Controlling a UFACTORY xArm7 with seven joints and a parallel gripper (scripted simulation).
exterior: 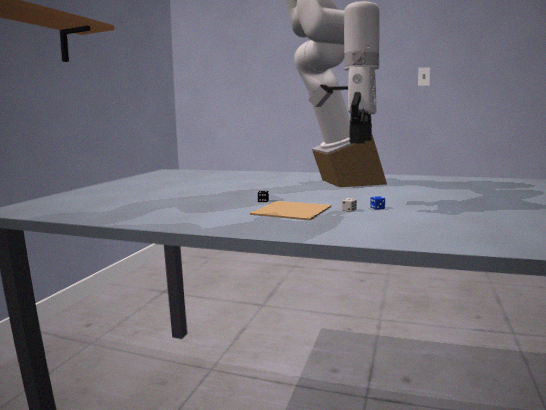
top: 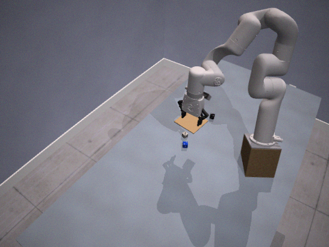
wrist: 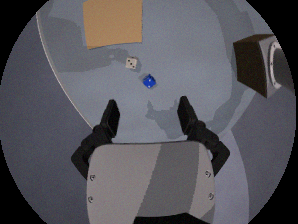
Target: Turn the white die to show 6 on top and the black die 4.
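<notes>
Right now the white die is 15 cm below my hand, 3 cm to the right of it and 3 cm ahead of it. Also, from my hand: blue die 15 cm below, 4 cm to the left, 1 cm ahead; then black die 23 cm to the right, 15 cm below, 7 cm behind; then mat 16 cm below, 15 cm to the right, 3 cm ahead.
</notes>
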